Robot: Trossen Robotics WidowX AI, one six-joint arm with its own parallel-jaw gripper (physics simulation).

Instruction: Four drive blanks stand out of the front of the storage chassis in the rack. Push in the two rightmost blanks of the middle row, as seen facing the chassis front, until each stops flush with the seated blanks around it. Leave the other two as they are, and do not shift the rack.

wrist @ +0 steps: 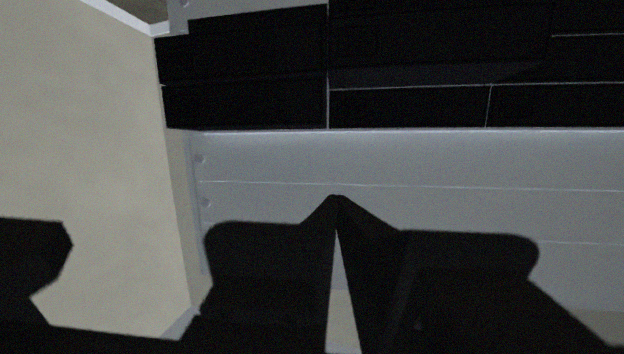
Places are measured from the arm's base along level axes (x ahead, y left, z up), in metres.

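Where they show: gripper, fingertip midpoint: (pixel 335 201).
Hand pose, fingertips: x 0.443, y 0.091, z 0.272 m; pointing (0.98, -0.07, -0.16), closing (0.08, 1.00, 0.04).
Things, the pixels of their top centre, and the offset from my fingertips.
- upper blank, top centre: (pixel 270 100) 0.076 m down, 0.063 m ahead, 0.061 m right
- lower blank, top centre: (pixel 272 132) 0.047 m down, 0.064 m ahead, 0.061 m right
- large dark blank, top centre: (pixel 394 95) 0.076 m down, 0.058 m ahead, 0.049 m left
- lower dark blank, top centre: (pixel 382 132) 0.047 m down, 0.092 m ahead, 0.049 m left
The chassis front shows as dark blanks across the upper part of the wrist view, parted by thin pale lines. At the left, an upper blank (pixel 245 52) and a lower blank (pixel 245 106) lie one against the other, their outer ends reaching past the grey rack edge. Right of the vertical seam, a large dark blank (pixel 430 37) stands out, its paler side face showing below it. A lower dark blank (pixel 407 107) looks seated. How far each stands out is hard to tell in the dark. My gripper (pixel 335 201) is shut and empty, its tips over the grey panel, below the blanks in the image.
Grey rack panels (pixel 450 160) with thin seams span the view below the blanks. The rack's side edge (pixel 181 200) has round holes beside it. A beige wall (pixel 85 125) is at the left. A dark arm part (pixel 30 255) shows at the lower left.
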